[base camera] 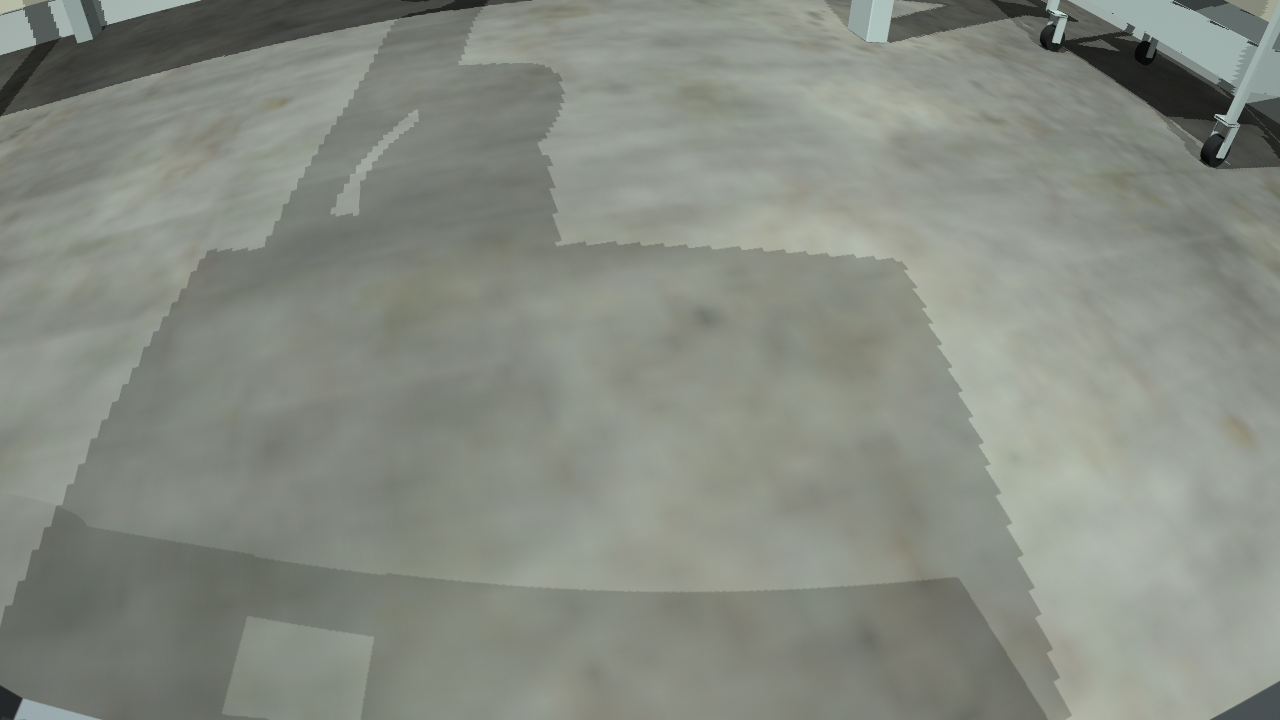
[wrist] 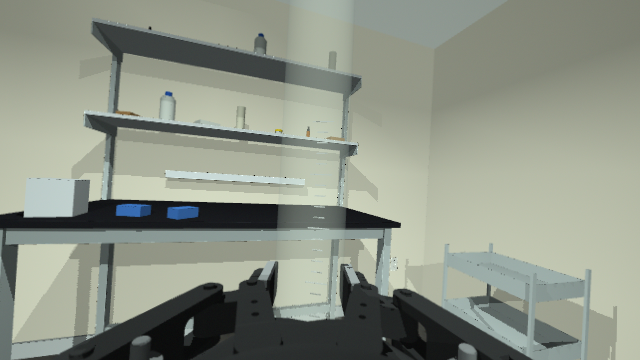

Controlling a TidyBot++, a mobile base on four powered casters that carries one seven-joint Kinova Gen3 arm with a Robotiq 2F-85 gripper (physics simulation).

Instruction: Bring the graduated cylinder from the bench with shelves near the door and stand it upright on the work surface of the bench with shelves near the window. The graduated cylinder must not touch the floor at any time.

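Frame: origin at the arm's base, x right, y ahead, z up, level; metres.
Where they show: gripper, fingertip midpoint: (wrist: 308,276).
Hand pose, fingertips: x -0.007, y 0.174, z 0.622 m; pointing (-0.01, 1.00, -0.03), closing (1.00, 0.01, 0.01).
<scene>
After its pixels a point has its place.
The clear graduated cylinder (wrist: 312,190) @(x -0.008, y 0.140, z 0.682 m) stands upright between the fingertips in the wrist view, with white scale marks on its side; its top runs out of the picture. My gripper (wrist: 308,276) @(x -0.007, y 0.174, z 0.622 m) is shut on it. Beyond it, in the wrist view, is a bench with shelves (wrist: 200,236) @(x -0.434, y 0.935, z 0.453 m), with a black work surface (wrist: 240,214) @(x -0.345, y 1.134, z 0.517 m) and two shelves above. The cylinder is in front of the right part of this bench, apart from it as far as I can tell. Whether this bench is the one near the window cannot be told. The gripper does not show in the base camera view.
A white box (wrist: 49,198) @(x -0.903, y 0.827, z 0.581 m) and two blue blocks (wrist: 133,210) @(x -0.691, y 0.926, z 0.541 m) (wrist: 183,212) @(x -0.506, y 0.936, z 0.542 m) sit on the bench's left half. A wheeled cart (wrist: 532,315) @(x 0.876, y 0.905, z 0.220 m) (base camera: 1248,76) @(x 0.869, y 0.907, z -0.241 m) stands to the right. A bench leg (base camera: 870,19) @(x 0.355, y 1.159, z -0.357 m) shows at the top of the base view. Bottles stand on the shelves.
</scene>
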